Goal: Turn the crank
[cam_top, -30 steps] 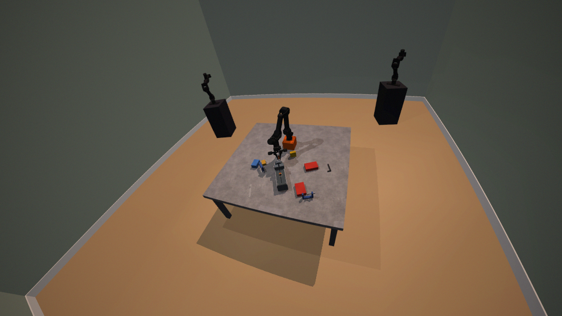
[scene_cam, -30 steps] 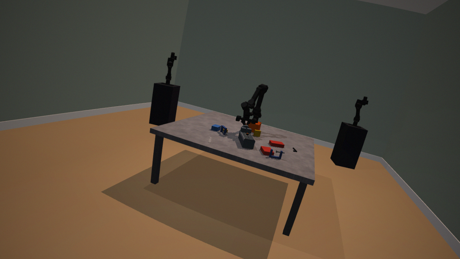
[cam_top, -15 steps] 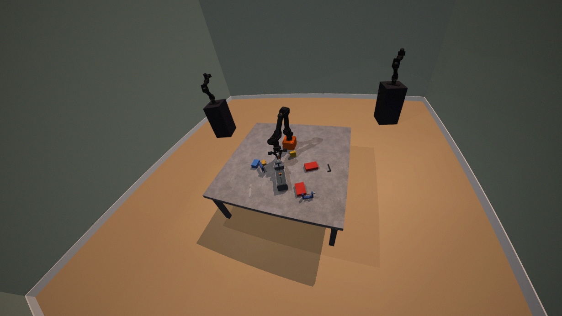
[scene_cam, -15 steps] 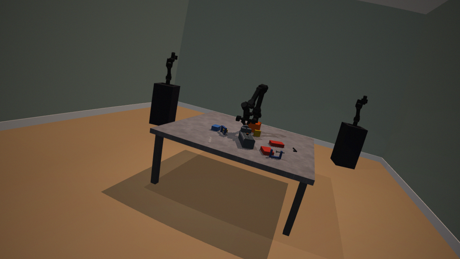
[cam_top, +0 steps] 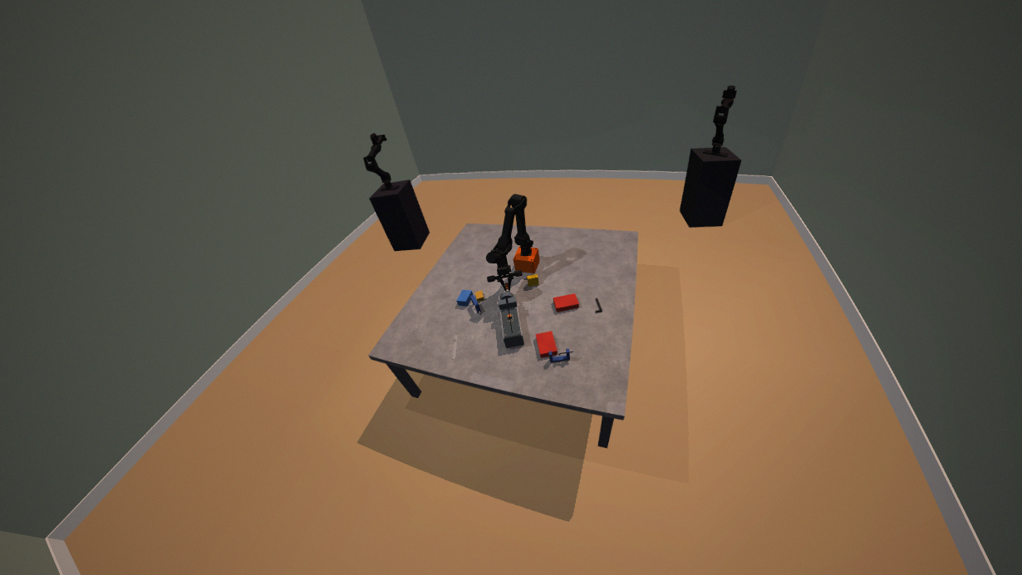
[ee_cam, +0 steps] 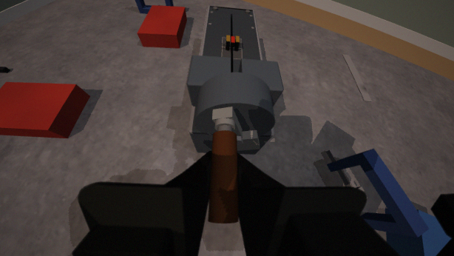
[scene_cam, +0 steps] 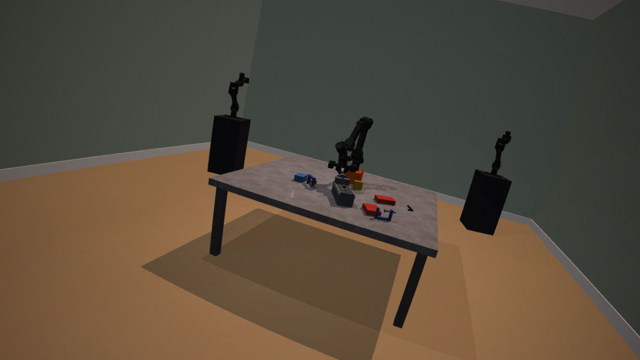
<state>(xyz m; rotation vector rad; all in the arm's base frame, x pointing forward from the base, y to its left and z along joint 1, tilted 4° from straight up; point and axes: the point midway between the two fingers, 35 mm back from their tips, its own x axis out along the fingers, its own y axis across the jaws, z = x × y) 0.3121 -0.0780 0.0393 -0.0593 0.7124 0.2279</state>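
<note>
The brown crank handle is 20 mm behind my gripper tip and 20 mm above it. The rest, counted from my gripper tip: yellow cube (160 mm behind, 120 mm to the left, 70 mm below); then red pointer (160 mm ahead, 30 mm to the left, 10 mm below); then blue block (40 mm behind, 270 mm to the right, 70 mm below).
</note>
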